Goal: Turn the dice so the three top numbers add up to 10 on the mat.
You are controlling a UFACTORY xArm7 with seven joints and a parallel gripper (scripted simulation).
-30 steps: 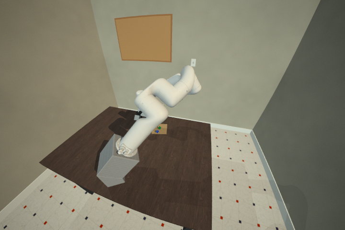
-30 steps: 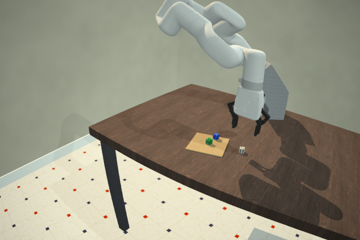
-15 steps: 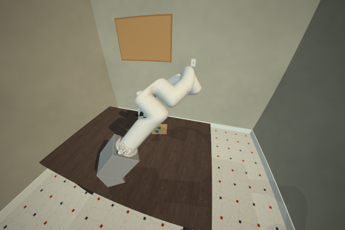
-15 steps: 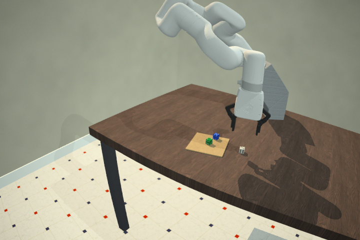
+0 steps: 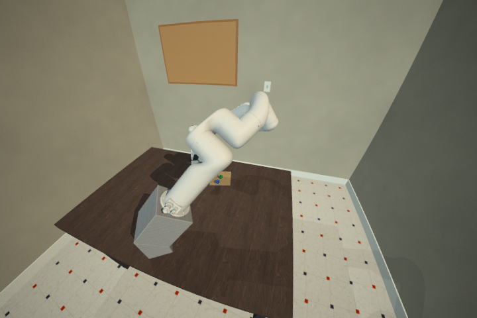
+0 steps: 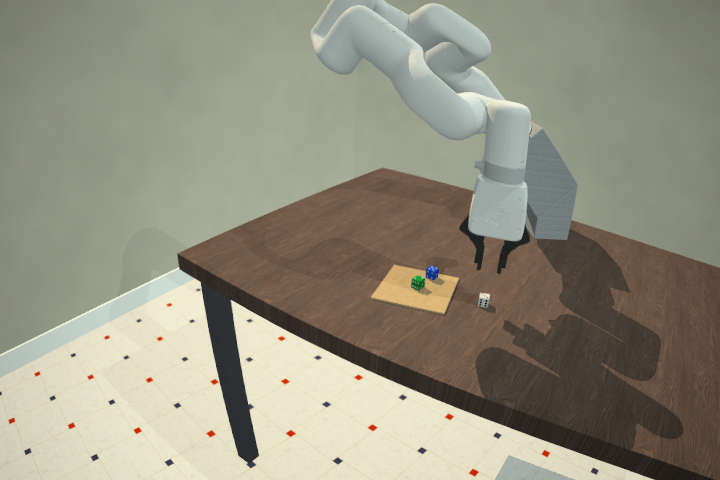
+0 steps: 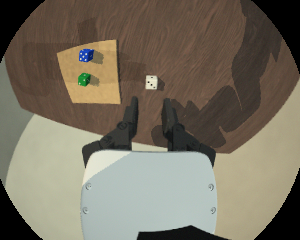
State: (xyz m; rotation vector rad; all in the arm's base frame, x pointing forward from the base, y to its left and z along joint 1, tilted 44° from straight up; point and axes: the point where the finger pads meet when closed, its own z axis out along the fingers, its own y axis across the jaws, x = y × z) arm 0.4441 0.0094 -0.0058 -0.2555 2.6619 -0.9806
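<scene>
The white die is 90 mm below my hand. Also, from my hand: green die 130 mm to the right, 80 mm below, 10 mm behind; tan mat 130 mm to the right, 100 mm below, 10 mm behind; blue die 120 mm to the right, 80 mm below, 60 mm behind.
</scene>
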